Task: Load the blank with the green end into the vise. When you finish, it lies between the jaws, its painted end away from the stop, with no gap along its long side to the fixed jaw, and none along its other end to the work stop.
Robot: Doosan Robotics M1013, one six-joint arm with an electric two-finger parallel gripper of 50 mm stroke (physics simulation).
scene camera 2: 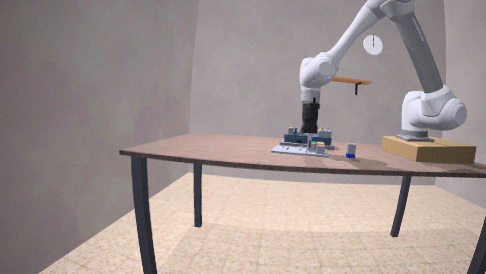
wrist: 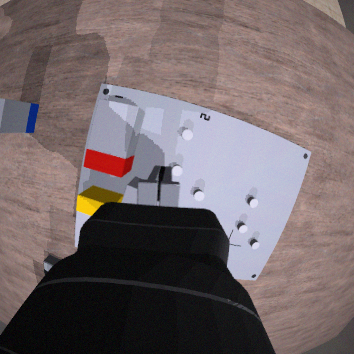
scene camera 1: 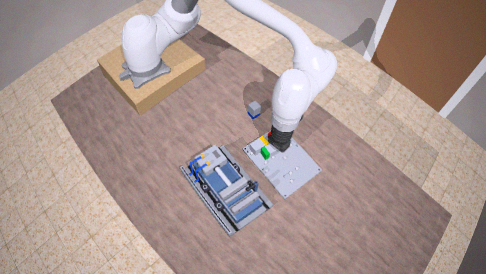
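Note:
The blank with the green end lies on the light grey plate in scene camera 1, its green end toward the vise, its grey body partly hidden by the gripper. It is hidden in the wrist view. My gripper is low over the plate, beside the blank. Its fingers are shut against each other, and no blank shows between them. Contact with the blank cannot be told. The vise stands beside the plate; no blank shows between its jaws.
A red-ended blank and a yellow-ended blank lie at the plate's edge. Several white pegs rise from the plate. A blue-ended blank is on the table off the plate.

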